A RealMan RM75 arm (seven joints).
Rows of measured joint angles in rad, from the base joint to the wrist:
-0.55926 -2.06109 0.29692 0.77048 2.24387 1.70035 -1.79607
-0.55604 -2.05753 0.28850 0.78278 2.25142 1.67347 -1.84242
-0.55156 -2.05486 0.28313 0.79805 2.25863 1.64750 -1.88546
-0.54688 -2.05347 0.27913 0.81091 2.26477 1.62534 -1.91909
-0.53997 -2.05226 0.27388 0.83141 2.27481 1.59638 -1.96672
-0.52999 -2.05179 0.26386 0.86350 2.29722 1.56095 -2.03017
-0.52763 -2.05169 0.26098 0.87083 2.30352 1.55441 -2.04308
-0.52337 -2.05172 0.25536 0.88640 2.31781 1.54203 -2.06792
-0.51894 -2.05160 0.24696 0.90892 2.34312 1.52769 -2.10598
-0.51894 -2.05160 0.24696 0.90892 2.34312 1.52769 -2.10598
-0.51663 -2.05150 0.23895 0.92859 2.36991 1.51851 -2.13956
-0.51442 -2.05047 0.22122 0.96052 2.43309 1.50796 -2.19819
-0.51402 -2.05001 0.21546 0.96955 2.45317 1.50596 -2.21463
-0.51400 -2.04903 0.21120 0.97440 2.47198 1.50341 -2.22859
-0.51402 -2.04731 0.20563 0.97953 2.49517 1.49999 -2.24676
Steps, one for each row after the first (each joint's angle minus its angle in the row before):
0.00322 0.00356 -0.00842 0.01230 0.00755 -0.02688 -0.04635
0.00448 0.00267 -0.00537 0.01527 0.00721 -0.02597 -0.04304
0.00468 0.00139 -0.00400 0.01286 0.00614 -0.02216 -0.03363
0.00691 0.00121 -0.00525 0.02050 0.01004 -0.02896 -0.04763
0.00998 0.00047 -0.01002 0.03209 0.02241 -0.03543 -0.06345
0.00236 0.00010 -0.00288 0.00733 0.00630 -0.00654 -0.01291
0.00426 -0.00003 -0.00562 0.01557 0.01429 -0.01238 -0.02484
0.00443 0.00012 -0.00840 0.02252 0.02531 -0.01434 -0.03806
0.00000 0.00000 0.00000 0.00000 0.00000 0.00000 0.00000
0.00231 0.00010 -0.00801 0.01967 0.02679 -0.00918 -0.03358
0.00221 0.00103 -0.01773 0.03193 0.06318 -0.01055 -0.05863
0.00040 0.00046 -0.00576 0.00903 0.02008 -0.00200 -0.01644
0.00002 0.00098 -0.00426 0.00485 0.01881 -0.00255 -0.01396
-0.00002 0.00172 -0.00557 0.00513 0.02319 -0.00342 -0.01817

